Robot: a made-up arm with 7 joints. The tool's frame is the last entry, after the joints.
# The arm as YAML. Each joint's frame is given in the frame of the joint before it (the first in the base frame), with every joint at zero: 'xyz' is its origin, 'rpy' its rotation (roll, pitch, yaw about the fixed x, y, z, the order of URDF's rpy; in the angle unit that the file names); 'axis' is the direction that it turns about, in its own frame. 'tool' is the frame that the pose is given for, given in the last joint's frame.
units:
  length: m
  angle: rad
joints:
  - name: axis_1
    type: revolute
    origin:
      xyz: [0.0, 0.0, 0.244]
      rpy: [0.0, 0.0, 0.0]
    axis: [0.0, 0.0, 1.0]
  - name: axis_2
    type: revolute
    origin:
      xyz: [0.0, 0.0, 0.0]
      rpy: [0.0, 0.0, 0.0]
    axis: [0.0, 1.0, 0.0]
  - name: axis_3
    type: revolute
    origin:
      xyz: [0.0, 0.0, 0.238]
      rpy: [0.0, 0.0, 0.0]
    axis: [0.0, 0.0, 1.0]
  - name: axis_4
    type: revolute
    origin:
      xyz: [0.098, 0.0, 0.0]
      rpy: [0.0, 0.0, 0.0]
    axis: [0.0, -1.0, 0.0]
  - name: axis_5
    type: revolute
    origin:
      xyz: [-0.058, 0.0, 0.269]
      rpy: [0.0, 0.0, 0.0]
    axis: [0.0, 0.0, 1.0]
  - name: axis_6
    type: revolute
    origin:
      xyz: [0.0, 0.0, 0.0]
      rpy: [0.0, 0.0, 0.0]
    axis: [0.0, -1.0, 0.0]
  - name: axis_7
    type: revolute
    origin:
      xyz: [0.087, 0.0, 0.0]
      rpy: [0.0, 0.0, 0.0]
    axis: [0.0, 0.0, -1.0]
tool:
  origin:
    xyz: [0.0, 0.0, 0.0]
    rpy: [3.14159, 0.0, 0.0]
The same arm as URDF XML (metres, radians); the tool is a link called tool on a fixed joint. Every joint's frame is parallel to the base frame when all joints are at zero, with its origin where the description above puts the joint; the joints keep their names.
<robot name="arm">
  <joint name="tool_fixed" type="fixed">
    <parent link="link7"/>
    <child link="tool"/>
    <origin xyz="0 0 0" rpy="3.1416 0 0"/>
  </joint>
  <joint name="axis_7" type="continuous">
    <parent link="link6"/>
    <child link="link7"/>
    <origin xyz="0.087 0 0" rpy="0 0 0"/>
    <axis xyz="0 0 -1"/>
  </joint>
  <joint name="axis_6" type="continuous">
    <parent link="link5"/>
    <child link="link6"/>
    <origin xyz="0 0 0" rpy="0 0 0"/>
    <axis xyz="0 -1 0"/>
  </joint>
  <joint name="axis_5" type="continuous">
    <parent link="link4"/>
    <child link="link5"/>
    <origin xyz="-0.058 0 0.269" rpy="0 0 0"/>
    <axis xyz="0 0 1"/>
  </joint>
  <joint name="axis_4" type="continuous">
    <parent link="link3"/>
    <child link="link4"/>
    <origin xyz="0.098 0 0" rpy="0 0 0"/>
    <axis xyz="0 -1 0"/>
  </joint>
  <joint name="axis_3" type="continuous">
    <parent link="link2"/>
    <child link="link3"/>
    <origin xyz="0 0 0.238" rpy="0 0 0"/>
    <axis xyz="0 0 1"/>
  </joint>
  <joint name="axis_2" type="continuous">
    <parent link="link1"/>
    <child link="link2"/>
    <origin xyz="0 0 0" rpy="0 0 0"/>
    <axis xyz="0 1 0"/>
  </joint>
  <joint name="axis_1" type="continuous">
    <parent link="base_link"/>
    <child link="link1"/>
    <origin xyz="0 0 0.244" rpy="0 0 0"/>
    <axis xyz="0 0 1"/>
  </joint>
  <link name="base_link"/>
  <link name="link1"/>
  <link name="link2"/>
  <link name="link3"/>
  <link name="link4"/>
  <link name="link5"/>
  <link name="link6"/>
  <link name="link7"/>
  <link name="tool"/>
</robot>

